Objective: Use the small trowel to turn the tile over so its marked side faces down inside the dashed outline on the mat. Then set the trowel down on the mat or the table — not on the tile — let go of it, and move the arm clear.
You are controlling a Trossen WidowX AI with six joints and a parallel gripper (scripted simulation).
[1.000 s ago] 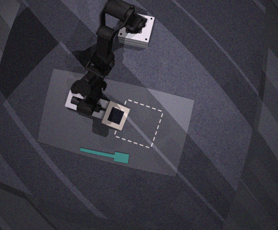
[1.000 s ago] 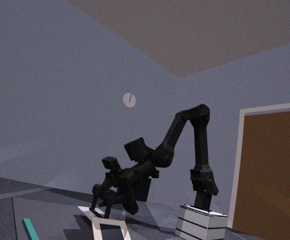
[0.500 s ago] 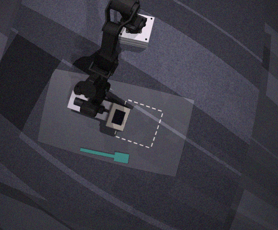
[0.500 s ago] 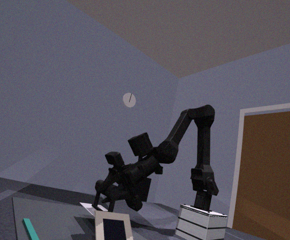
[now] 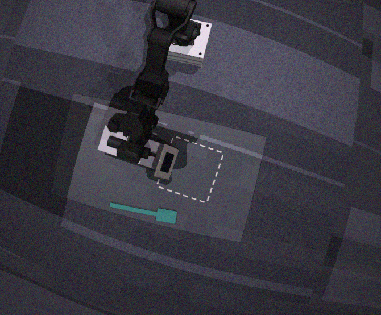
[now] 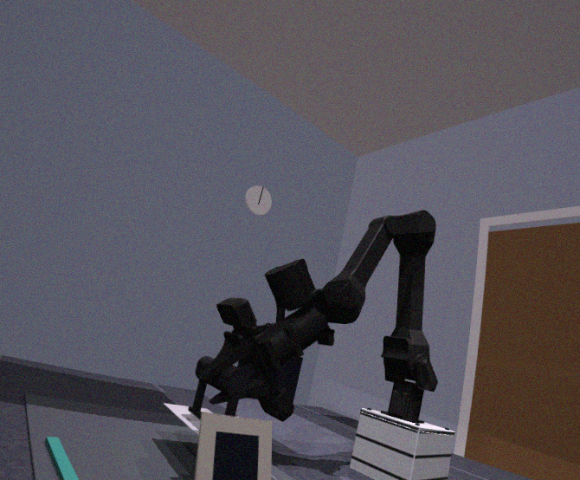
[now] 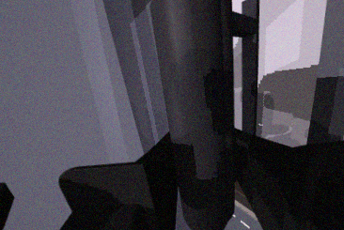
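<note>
Right now my gripper tip is 10 mm short of the tile, 90 mm to the right of it and 60 mm above it. Also, from my gripper tip: mat 20 mm ahead, 50 mm to the left, 120 mm below; then teal trowel 160 mm ahead, 40 mm to the left, 100 mm below.
</note>
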